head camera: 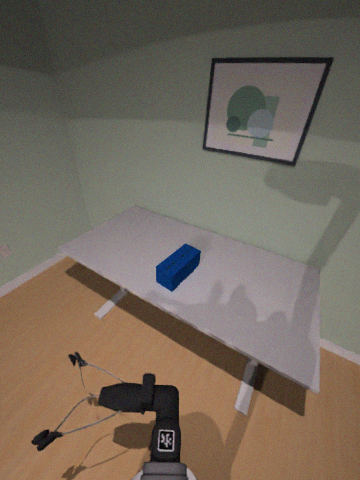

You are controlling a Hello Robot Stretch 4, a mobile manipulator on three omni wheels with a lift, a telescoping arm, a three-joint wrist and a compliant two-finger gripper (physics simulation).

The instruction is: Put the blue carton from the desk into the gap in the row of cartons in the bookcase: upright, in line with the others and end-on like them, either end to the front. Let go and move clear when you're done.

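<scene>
The blue carton (178, 268) lies on its long side on the pale desk (125, 230), near the middle of the desk's front part, one end towards the front edge. My gripper (61, 399) is open, its two fingertips wide apart and nothing between them. It is in front of the desk, over the wooden floor, pointing left, well apart from the carton. The bookcase and its row of cartons do not show in the head camera view.
The desk's front edge runs from the left down to the lower right, with pale desk legs (111, 303) (246, 387) below. A framed picture (260, 112) hangs on the green wall (135, 160) behind the desk. Shadows fall on the desk's right part.
</scene>
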